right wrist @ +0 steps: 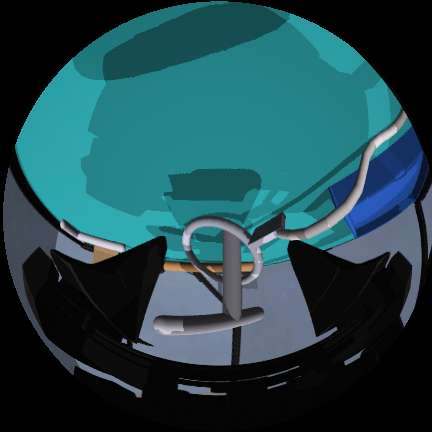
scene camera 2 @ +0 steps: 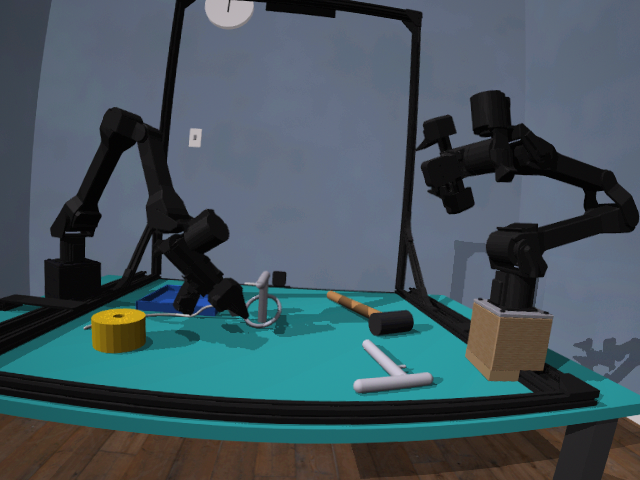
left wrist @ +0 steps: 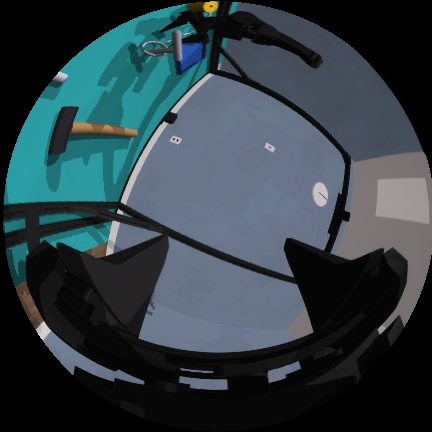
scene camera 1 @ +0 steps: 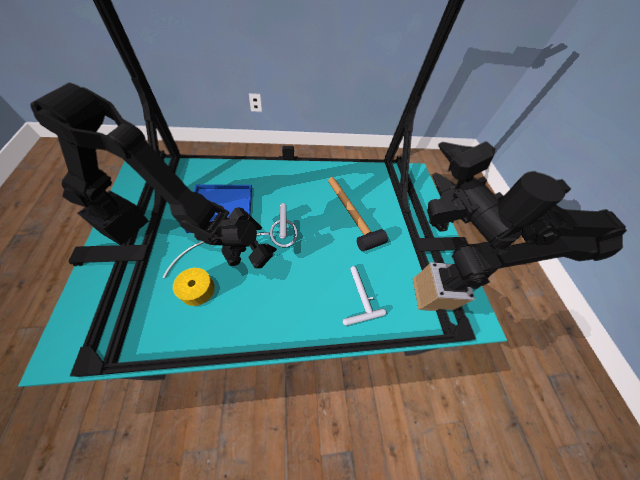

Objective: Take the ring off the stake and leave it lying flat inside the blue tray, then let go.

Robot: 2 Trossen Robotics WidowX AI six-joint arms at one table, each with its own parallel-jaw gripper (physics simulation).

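Pixels of known places: left gripper, fingertip midpoint: [left wrist: 228, 243] [scene camera 1: 436, 159]; right gripper, fingertip midpoint: [right wrist: 229, 244] [scene camera 2: 239, 311] [scene camera 1: 268, 238]; left arm's base, link origin: [scene camera 2: 511, 306] [scene camera 1: 452, 280]; right arm's base, link origin: [scene camera 2: 72, 261] [scene camera 1: 106, 208].
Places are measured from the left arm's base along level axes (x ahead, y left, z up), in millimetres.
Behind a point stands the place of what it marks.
Observation:
The pale grey ring [scene camera 1: 284, 246] @(x 465, y -125, z -108 mm) [scene camera 2: 280, 310] @(x 428, y -153, z -80 mm) [left wrist: 143, 48] [right wrist: 186, 245] @(x 444, y -136, z -97 mm) is around the upright post of the T-topped stake [scene camera 1: 283, 219] @(x 470, y -155, z -5 mm) [scene camera 2: 263, 302] @(x 470, y -166, z -69 mm) [right wrist: 231, 285] @(x 480, y -168, z -55 mm) and looks tilted, with a pale cord running from it. The blue tray [scene camera 1: 222, 186] @(x 710, y -347, z -101 mm) [scene camera 2: 155, 308] @(x 729, y -156, z -110 mm) [right wrist: 341, 212] lies behind and left of the stake. My right gripper [scene camera 1: 247, 255] [scene camera 2: 214, 311] [right wrist: 229, 244] @(x 515, y -134, z -85 mm) is open and empty, low over the table just left of the ring, its fingers on either side of the stake in the right wrist view. My left gripper [scene camera 1: 439, 180] [scene camera 2: 424, 170] @(x 141, y -160, z 250 mm) [left wrist: 228, 243] @(x 141, y -160, z 250 mm) is open and empty, raised high at the right.
A yellow cylinder [scene camera 1: 192, 295] @(x 679, y 66, z -67 mm) [scene camera 2: 118, 333] @(x 665, y 71, z -83 mm) stands at the front left, near the cord [scene camera 1: 178, 256] @(x 772, y -63, z -111 mm). A hammer [scene camera 1: 371, 239] @(x 190, y -154, z -69 mm) [scene camera 2: 390, 322] @(x 187, y -137, z -83 mm) [left wrist: 62, 131] @(x 174, y -165, z -68 mm) lies right of the stake. A white T-shaped piece [scene camera 1: 364, 317] @(x 221, y 87, z -98 mm) [scene camera 2: 392, 382] @(x 224, y 93, z -102 mm) lies at the front right. A black frame surrounds the work area.

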